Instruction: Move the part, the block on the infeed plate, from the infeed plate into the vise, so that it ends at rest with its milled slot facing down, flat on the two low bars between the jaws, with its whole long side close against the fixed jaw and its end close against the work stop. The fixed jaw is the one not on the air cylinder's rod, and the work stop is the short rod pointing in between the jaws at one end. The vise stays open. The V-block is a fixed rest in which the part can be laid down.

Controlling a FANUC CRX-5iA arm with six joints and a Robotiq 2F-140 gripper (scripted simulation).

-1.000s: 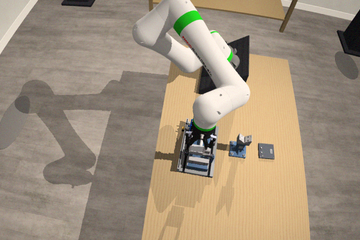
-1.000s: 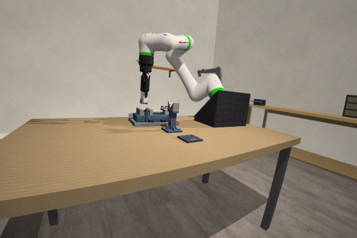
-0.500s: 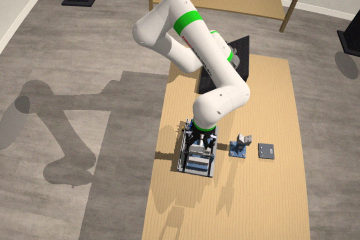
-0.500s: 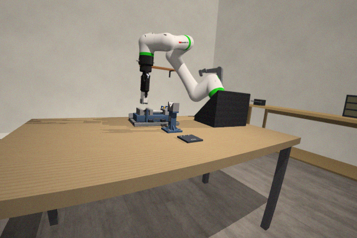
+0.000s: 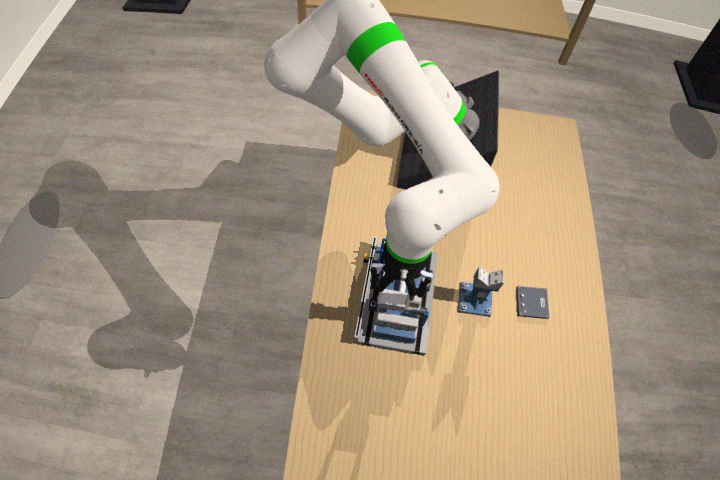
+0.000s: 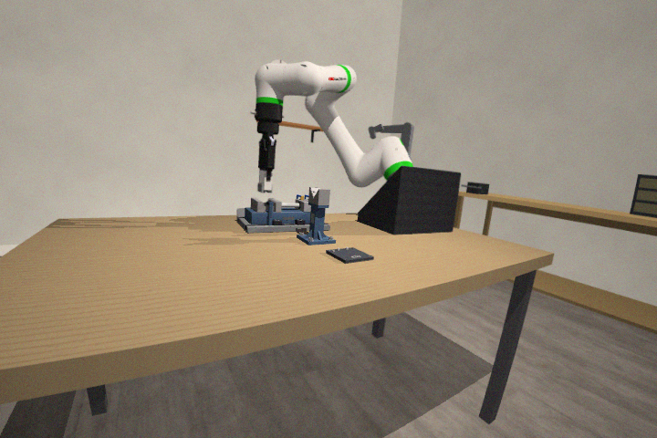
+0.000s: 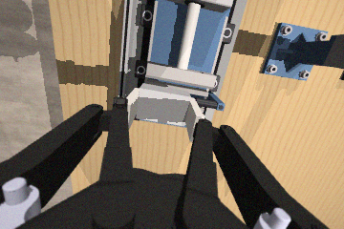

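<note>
My gripper is now 8 cm above the moving jaw, 3 cm past it and 2 cm to the right of it. Also, from my hand: white cylinder rod: 8 cm below, 8 cm behind, 2 cm to the left; then part: 3 cm below; then work stop: 7 cm to the left, 7 cm below.
</note>
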